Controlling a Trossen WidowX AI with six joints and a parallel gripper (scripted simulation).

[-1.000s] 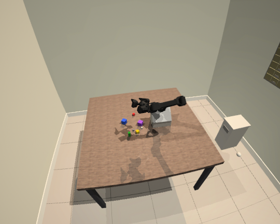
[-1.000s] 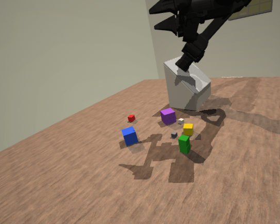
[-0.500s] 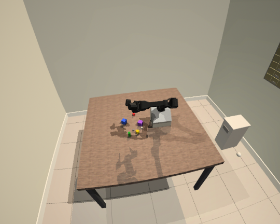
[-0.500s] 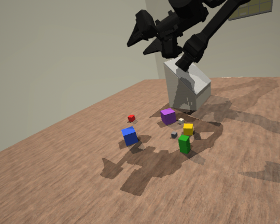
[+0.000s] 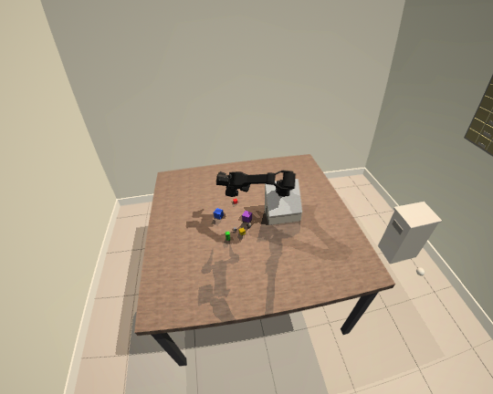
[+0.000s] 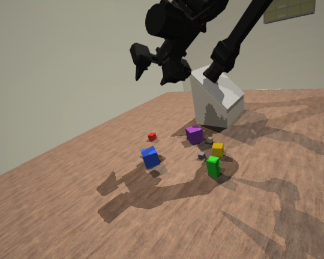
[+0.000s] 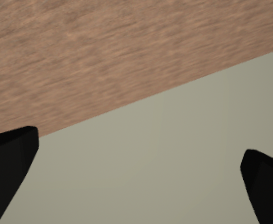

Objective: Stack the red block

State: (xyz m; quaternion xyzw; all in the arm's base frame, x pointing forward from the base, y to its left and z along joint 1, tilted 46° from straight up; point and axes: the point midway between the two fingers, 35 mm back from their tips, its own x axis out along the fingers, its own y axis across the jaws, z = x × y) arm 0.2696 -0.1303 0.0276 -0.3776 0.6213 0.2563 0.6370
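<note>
The red block lies 3 cm behind my gripper tip, 8 cm to the right of it and 22 cm below it. Also, from my gripper tip: yellow cube 20 cm to the left, 22 cm below; purple cube 6 cm behind, 10 cm to the left, 21 cm below; blue cube 10 cm ahead, 1 cm to the left, 21 cm below.
</note>
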